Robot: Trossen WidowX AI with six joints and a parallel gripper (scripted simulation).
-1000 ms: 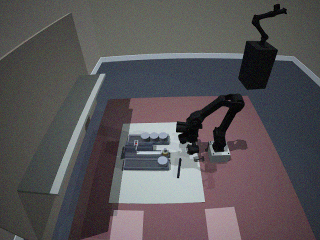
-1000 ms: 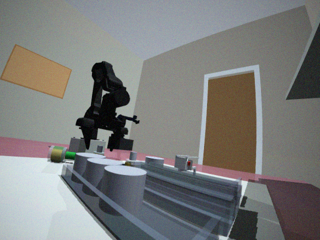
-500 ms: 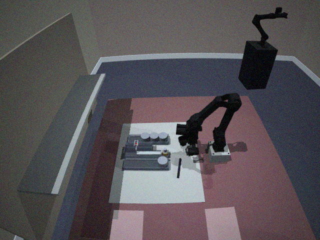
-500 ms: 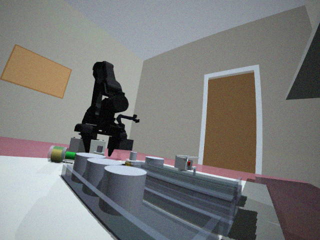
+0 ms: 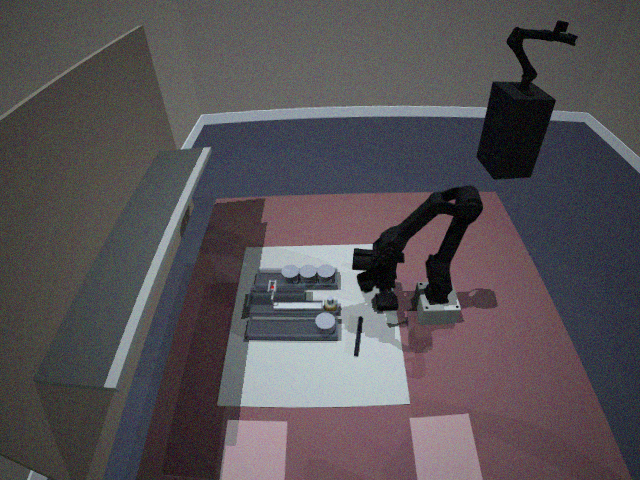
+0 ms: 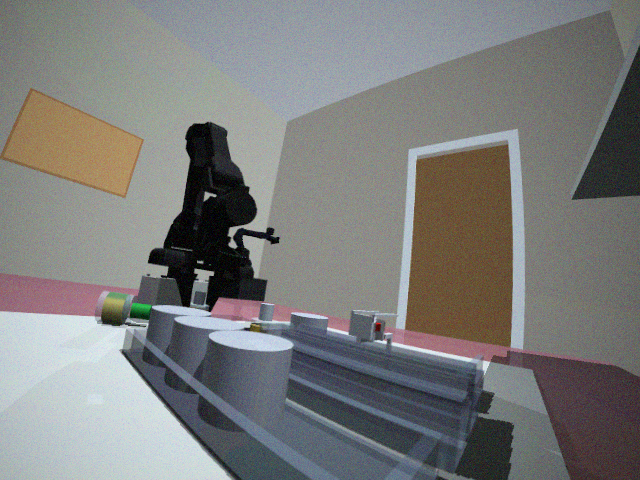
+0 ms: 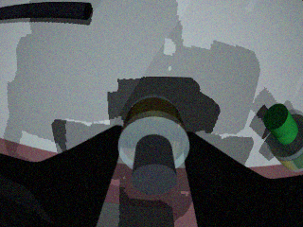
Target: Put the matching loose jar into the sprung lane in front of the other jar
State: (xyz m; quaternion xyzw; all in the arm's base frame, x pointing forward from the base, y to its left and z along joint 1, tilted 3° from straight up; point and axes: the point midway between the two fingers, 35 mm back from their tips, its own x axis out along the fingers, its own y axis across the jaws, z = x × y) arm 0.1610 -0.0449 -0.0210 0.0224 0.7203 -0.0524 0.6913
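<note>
Now: gripper tip 10 cm short of the black bar, 11 cm to the right of it and 2 cm above it.
</note>
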